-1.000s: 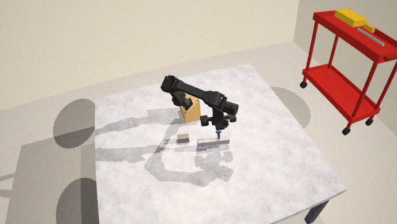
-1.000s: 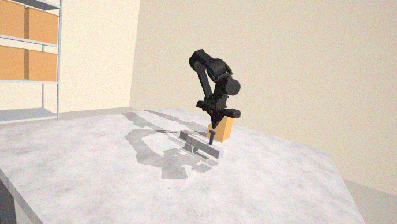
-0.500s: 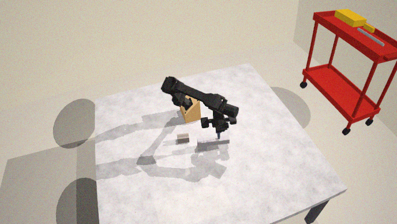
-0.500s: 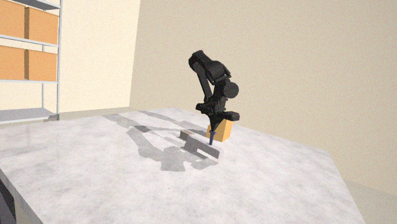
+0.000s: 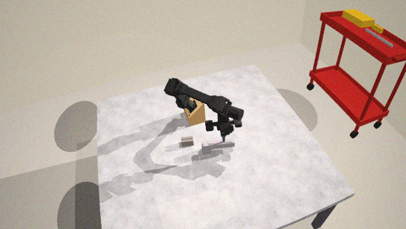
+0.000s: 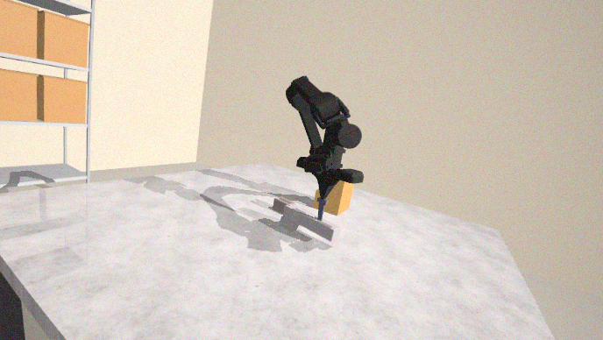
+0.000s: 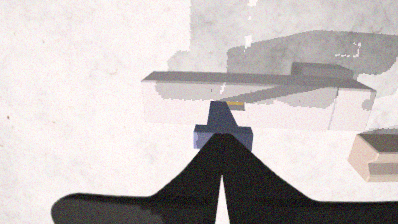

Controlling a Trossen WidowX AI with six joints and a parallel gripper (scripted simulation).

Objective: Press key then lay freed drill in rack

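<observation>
The blue key is 30 mm below my gripper tip. Also, from my gripper tip: rack: 190 mm to the right, 110 mm below, 110 mm behind; then drill: 80 mm below, 50 mm to the right, 10 mm behind.
</observation>
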